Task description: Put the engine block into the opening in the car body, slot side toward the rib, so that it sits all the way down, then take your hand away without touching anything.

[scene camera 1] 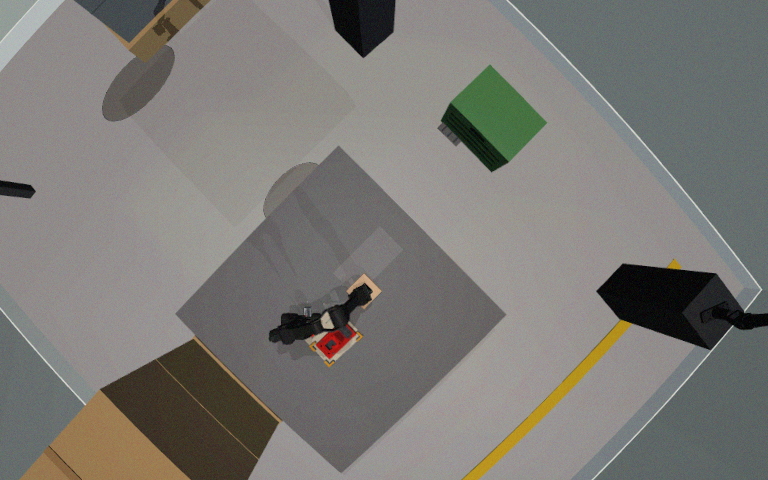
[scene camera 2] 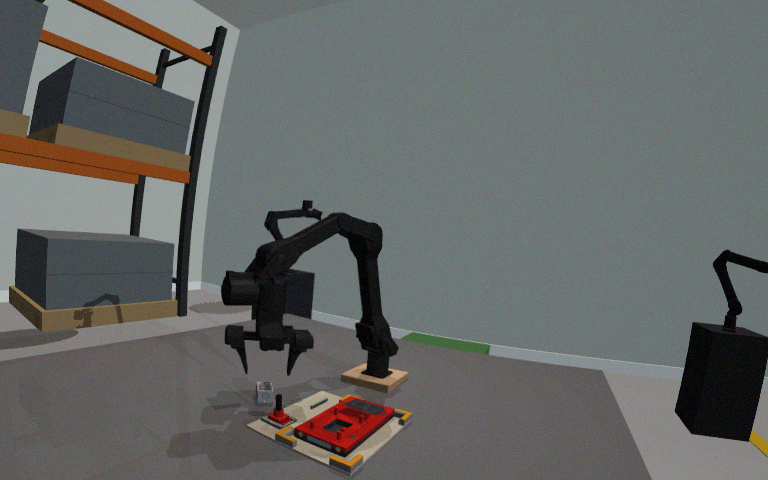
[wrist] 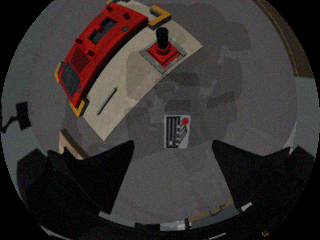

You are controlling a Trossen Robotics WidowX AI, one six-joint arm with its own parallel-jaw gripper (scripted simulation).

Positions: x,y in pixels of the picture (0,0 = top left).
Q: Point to a red car body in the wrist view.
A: At 105,36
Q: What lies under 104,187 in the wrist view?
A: The gripper.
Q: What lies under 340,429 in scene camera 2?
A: A red car body.
